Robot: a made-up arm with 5 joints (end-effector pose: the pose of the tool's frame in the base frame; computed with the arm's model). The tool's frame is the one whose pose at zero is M.
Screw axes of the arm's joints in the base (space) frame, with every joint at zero. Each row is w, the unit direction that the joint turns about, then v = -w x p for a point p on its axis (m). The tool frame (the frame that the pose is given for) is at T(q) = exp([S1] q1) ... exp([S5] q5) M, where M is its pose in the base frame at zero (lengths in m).
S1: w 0 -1 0 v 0.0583 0 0
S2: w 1 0 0 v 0 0.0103 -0.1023
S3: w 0 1 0 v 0.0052 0 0.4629
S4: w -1 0 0 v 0 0.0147 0.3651
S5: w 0 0 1 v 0.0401 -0.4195 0
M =
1 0 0 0.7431
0 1 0 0.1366
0 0 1 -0.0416
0 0 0 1
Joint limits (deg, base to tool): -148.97..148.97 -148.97..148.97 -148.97..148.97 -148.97..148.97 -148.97..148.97
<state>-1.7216 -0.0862 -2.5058 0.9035 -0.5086</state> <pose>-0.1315 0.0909 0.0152 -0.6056 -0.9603 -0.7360</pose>
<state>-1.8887 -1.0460 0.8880 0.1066 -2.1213</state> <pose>0.1968 0.0003 -0.4341 -2.5022 0.0527 0.0591</pose>
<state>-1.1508 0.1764 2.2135 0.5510 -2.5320</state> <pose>0.2761 -0.1511 -0.7338 -2.3317 1.0248 0.4727</pose>
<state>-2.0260 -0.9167 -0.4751 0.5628 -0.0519</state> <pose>-0.2566 0.2879 -0.5632 -0.7542 1.1126 1.3090</pose>
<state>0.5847 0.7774 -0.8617 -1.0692 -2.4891</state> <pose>0.8462 0.4909 0.0852 1.8901 1.1815 -0.7618</pose>
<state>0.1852 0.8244 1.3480 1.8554 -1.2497</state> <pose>0.9976 0.4035 0.4754 -0.8362 -0.4001 0.1205</pose>
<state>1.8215 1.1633 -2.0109 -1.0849 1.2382</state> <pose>-0.3197 0.2521 0.4774 0.3283 1.7294 0.0232</pose>
